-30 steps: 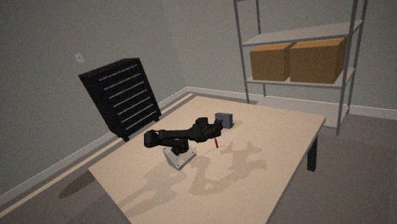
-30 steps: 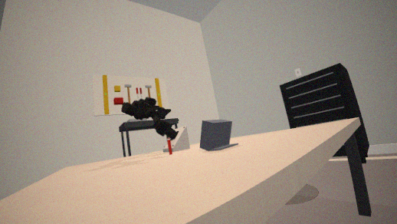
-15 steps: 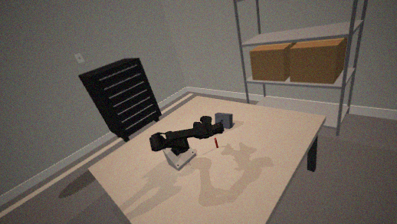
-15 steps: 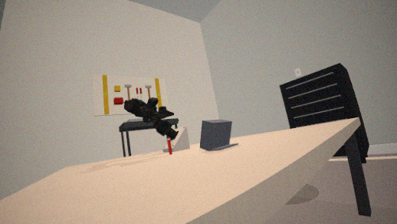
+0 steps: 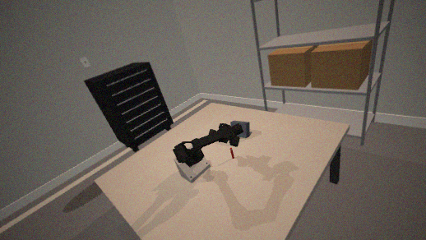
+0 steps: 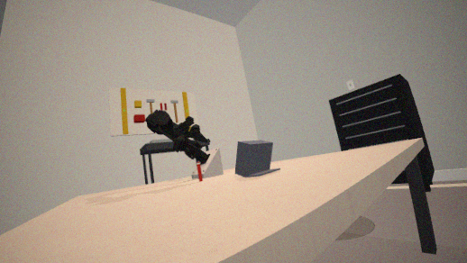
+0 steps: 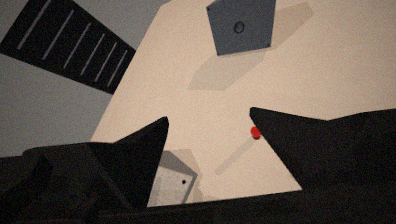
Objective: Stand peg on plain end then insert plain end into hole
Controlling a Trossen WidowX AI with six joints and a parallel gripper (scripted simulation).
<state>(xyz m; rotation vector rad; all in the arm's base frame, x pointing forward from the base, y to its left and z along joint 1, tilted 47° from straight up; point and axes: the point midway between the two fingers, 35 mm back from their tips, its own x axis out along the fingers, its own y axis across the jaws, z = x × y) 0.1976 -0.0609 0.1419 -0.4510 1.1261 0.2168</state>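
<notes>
My gripper tip is now 10 mm short of the red peg, 40 mm to the left of it and 90 mm above it. Also, from my gripper tip: grey sloped panel 250 mm ahead, 40 mm to the left, 90 mm below.
</notes>
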